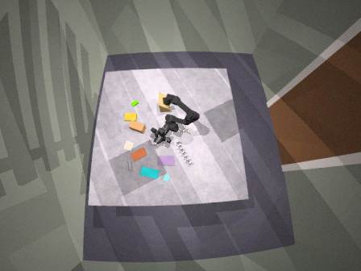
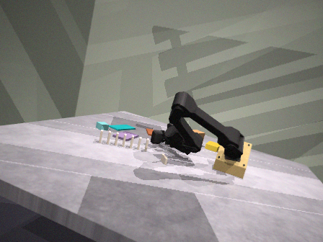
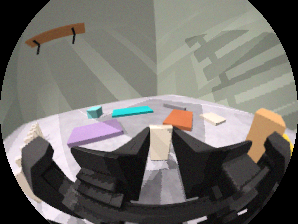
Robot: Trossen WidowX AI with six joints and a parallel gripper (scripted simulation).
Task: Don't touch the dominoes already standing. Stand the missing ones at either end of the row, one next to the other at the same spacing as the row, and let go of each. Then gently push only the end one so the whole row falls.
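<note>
Now: gripper tip 15 cm to the left of the orange tile, 6 cm short of it and 5 cm above it. Also, from my gripper tip: purple tile 14 cm ahead, 7 cm to the left, 5 cm below; cream tile 23 cm to the right, 5 cm below, 3 cm behind; tan box 17 cm behind, 13 cm to the right, 1 cm below.
</note>
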